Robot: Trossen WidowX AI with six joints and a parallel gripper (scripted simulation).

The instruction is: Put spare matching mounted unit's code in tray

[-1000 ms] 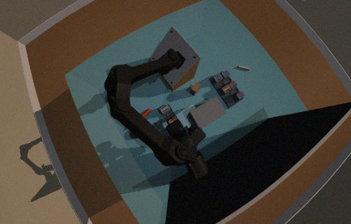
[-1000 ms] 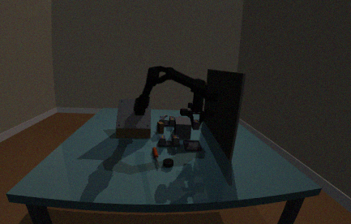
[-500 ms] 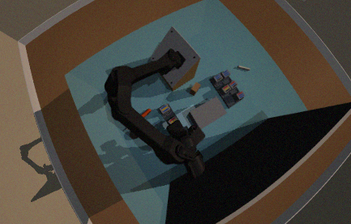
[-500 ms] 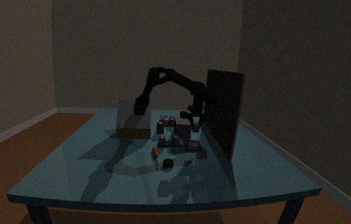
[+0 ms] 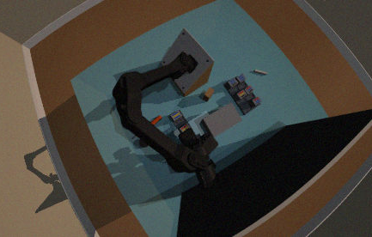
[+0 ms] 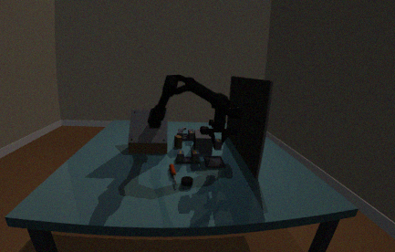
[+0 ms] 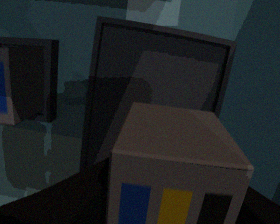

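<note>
Right now my gripper tip is 1 cm past the dark-rimmed tray and 9 cm above it. From my gripper tip the other things lie so: spare unit: 2 cm above; black tape roll: 18 cm behind, 19 cm to the right, 8 cm below; tall dark panel: 19 cm ahead, 16 cm to the left, 13 cm above.
</note>
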